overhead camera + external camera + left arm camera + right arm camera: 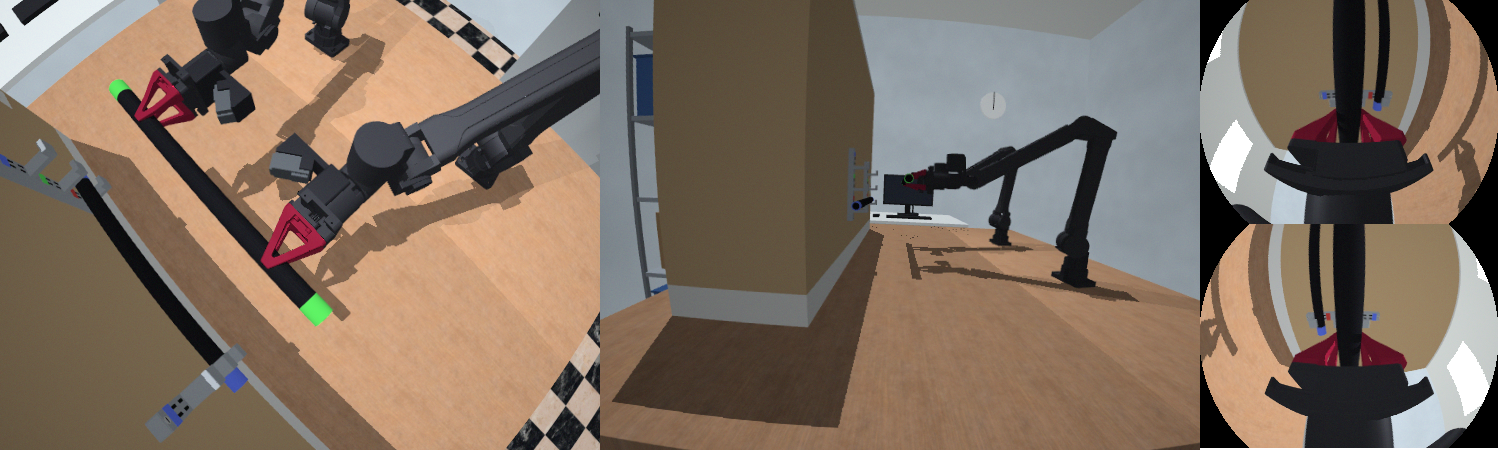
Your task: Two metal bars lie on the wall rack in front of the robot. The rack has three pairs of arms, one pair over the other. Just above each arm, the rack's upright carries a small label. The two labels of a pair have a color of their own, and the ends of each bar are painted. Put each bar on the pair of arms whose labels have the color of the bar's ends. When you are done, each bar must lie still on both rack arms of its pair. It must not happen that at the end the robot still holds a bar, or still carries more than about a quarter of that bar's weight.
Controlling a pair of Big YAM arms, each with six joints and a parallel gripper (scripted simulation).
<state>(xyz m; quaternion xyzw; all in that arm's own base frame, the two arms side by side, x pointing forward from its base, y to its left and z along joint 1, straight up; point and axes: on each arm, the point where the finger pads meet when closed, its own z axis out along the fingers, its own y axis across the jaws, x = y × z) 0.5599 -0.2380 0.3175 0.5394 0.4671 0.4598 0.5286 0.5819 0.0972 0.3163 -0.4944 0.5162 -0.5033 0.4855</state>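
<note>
My left hand is 150 mm to the left of the green-ended bar. Also, from my left hand: brown wall (360 mm ahead, 140 mm to the right, 130 mm above); then blue-ended bar (170 mm ahead, 150 mm to the right, 100 mm below).
</note>
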